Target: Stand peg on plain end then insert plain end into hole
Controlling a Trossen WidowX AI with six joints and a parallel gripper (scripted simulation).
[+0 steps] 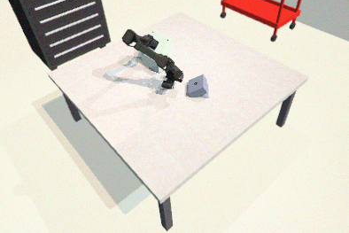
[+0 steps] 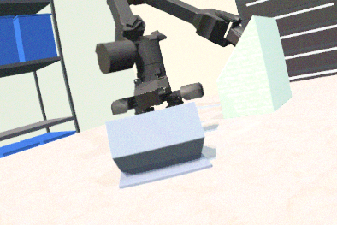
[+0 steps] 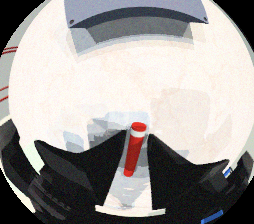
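The red peg lies 1 cm behind my gripper tip. From my gripper tip the other things lie so: sloped panel (14 cm ahead, 10 cm to the left, 3 cm above).
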